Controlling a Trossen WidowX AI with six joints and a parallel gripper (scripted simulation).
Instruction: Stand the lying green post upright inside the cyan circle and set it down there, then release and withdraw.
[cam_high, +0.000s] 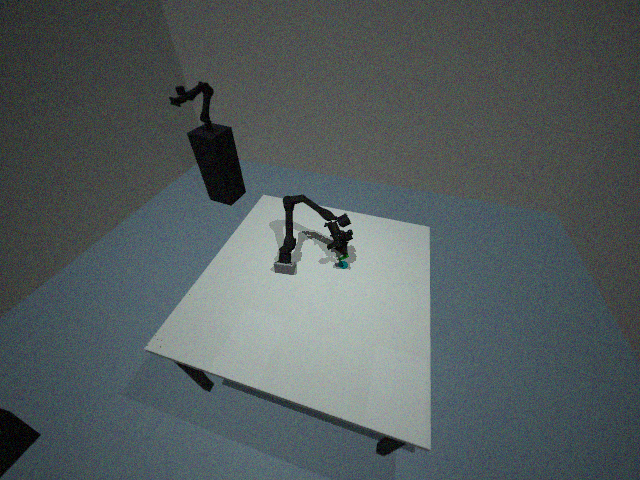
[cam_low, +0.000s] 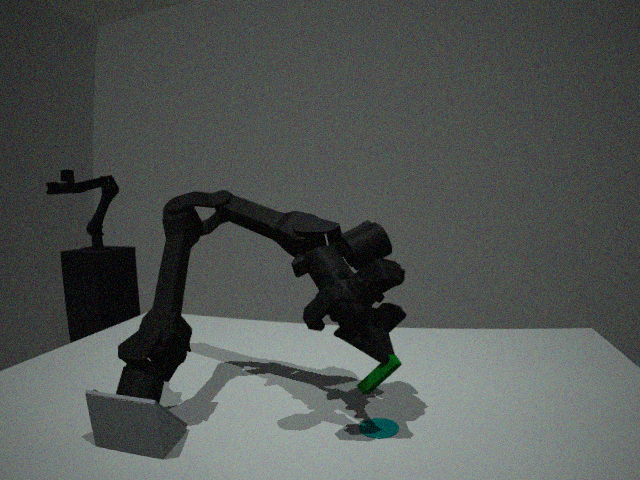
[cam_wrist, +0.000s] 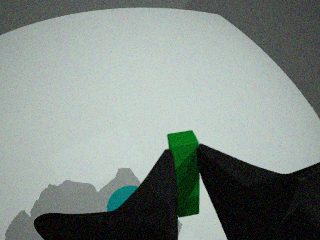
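Now: gripper tip 2 cm past the cyan circle, 3 cm to the right of it and 12 cm above it. Also, from my gripper tip: green post: 1 cm behind, 2 cm below.
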